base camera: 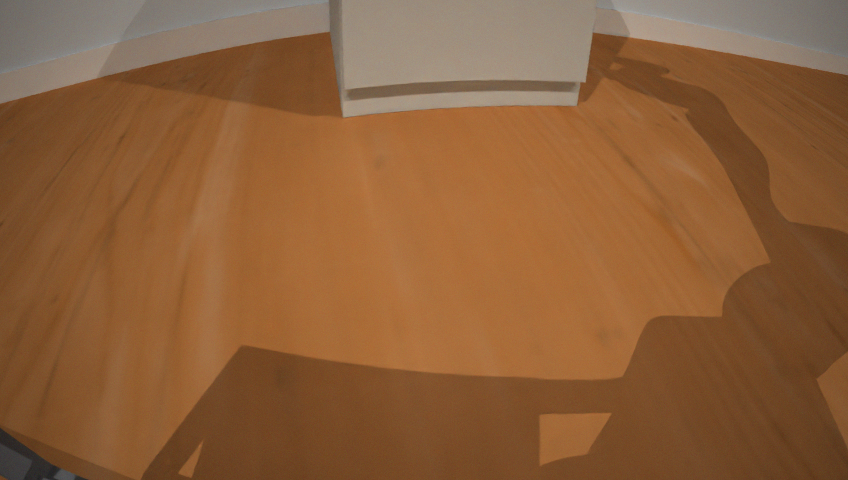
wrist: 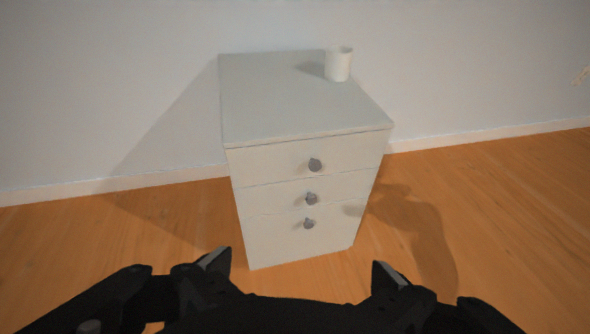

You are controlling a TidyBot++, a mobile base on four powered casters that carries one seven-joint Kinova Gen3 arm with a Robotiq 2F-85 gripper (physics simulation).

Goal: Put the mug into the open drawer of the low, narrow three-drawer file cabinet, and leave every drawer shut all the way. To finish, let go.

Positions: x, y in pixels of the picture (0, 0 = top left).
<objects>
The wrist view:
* my gripper: 300, 269
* white mug: 338, 59
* drawer: 252, 201
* white wall: 103, 103
</objects>
